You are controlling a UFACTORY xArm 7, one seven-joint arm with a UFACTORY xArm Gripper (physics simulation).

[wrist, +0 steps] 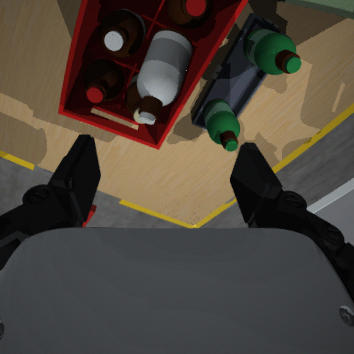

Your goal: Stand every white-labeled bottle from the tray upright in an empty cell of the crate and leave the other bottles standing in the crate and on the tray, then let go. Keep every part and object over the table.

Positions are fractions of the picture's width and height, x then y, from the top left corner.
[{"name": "my gripper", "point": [0.47,0.44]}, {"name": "white-labeled bottle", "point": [0.45,0.22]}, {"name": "green bottle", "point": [0.63,0.36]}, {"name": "green bottle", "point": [0.78,0.15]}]
